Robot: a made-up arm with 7 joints. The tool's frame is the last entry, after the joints.
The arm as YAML. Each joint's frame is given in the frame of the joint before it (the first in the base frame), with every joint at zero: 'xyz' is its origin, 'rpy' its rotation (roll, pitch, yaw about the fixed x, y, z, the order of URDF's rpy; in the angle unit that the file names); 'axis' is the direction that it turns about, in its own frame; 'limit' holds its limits. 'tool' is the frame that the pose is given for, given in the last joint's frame.
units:
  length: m
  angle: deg
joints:
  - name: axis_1
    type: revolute
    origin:
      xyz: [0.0, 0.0, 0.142]
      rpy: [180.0, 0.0, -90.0]
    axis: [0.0, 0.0, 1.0]
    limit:
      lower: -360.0
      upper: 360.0
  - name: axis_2
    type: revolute
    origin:
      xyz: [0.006, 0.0, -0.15]
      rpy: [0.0, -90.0, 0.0]
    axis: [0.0, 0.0, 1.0]
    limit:
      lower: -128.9
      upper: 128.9
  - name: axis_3
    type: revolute
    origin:
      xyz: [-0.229, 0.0, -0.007]
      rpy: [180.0, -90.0, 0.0]
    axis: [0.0, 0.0, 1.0]
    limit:
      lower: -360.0
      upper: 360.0
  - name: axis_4
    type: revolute
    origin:
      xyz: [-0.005, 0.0, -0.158]
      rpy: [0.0, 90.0, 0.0]
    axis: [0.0, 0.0, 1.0]
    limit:
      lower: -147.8
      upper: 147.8
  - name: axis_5
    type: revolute
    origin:
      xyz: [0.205, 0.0, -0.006]
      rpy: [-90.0, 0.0, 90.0]
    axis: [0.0, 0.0, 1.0]
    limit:
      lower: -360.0
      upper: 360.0
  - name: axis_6
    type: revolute
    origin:
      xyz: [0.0, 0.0, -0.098]
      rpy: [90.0, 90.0, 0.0]
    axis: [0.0, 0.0, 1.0]
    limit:
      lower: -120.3
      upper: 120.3
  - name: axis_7
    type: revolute
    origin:
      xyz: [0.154, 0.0, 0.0]
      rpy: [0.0, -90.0, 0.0]
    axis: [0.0, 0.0, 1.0]
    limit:
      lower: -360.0
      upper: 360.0
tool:
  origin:
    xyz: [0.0, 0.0, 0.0]
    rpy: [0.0, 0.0, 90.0]
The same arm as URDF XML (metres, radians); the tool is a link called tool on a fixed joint. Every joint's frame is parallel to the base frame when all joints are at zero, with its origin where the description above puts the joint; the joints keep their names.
<robot name="arm">
  <joint name="axis_1" type="revolute">
    <parent link="base_link"/>
    <child link="link1"/>
    <origin xyz="0.0000 0.0000 0.1420"/>
    <axis xyz="0 0 -1"/>
    <limit lower="-6.2832" upper="6.2832"/>
  </joint>
  <joint name="axis_2" type="revolute">
    <parent link="link1"/>
    <child link="link2"/>
    <origin xyz="0.0000 -0.0060 0.1500"/>
    <axis xyz="0 1 0"/>
    <limit lower="-2.2497" upper="2.2497"/>
  </joint>
  <joint name="axis_3" type="revolute">
    <parent link="link2"/>
    <child link="link3"/>
    <origin xyz="0.0000 -0.0070 0.2290"/>
    <axis xyz="0 0 -1"/>
    <limit lower="-6.2832" upper="6.2832"/>
  </joint>
  <joint name="axis_4" type="revolute">
    <parent link="link3"/>
    <child link="link4"/>
    <origin xyz="0.0000 -0.0050 0.1580"/>
    <axis xyz="0 1 0"/>
    <limit lower="-2.5796" upper="2.5796"/>
  </joint>
  <joint name="axis_5" type="revolute">
    <parent link="link4"/>
    <child link="link5"/>
    <origin xyz="0.0000 -0.0060 0.2050"/>
    <axis xyz="0 0 -1"/>
    <limit lower="-6.2832" upper="6.2832"/>
  </joint>
  <joint name="axis_6" type="revolute">
    <parent link="link5"/>
    <child link="link6"/>
    <origin xyz="0.0000 0.0000 0.0980"/>
    <axis xyz="0 1 0"/>
    <limit lower="-2.0996" upper="2.0996"/>
  </joint>
  <joint name="axis_7" type="revolute">
    <parent link="link6"/>
    <child link="link7"/>
    <origin xyz="0.0000 0.0000 0.1540"/>
    <axis xyz="0 0 -1"/>
    <limit lower="-6.2832" upper="6.2832"/>
  </joint>
  <joint name="tool_fixed" type="fixed">
    <parent link="link7"/>
    <child link="tool"/>
    <origin xyz="0.0000 0.0000 0.0000" rpy="3.1416 0.0000 0.0000"/>
  </joint>
  <link name="base_link"/>
  <link name="link1"/>
  <link name="link2"/>
  <link name="link3"/>
  <link name="link4"/>
  <link name="link5"/>
  <link name="link6"/>
  <link name="link7"/>
  <link name="tool"/>
</robot>

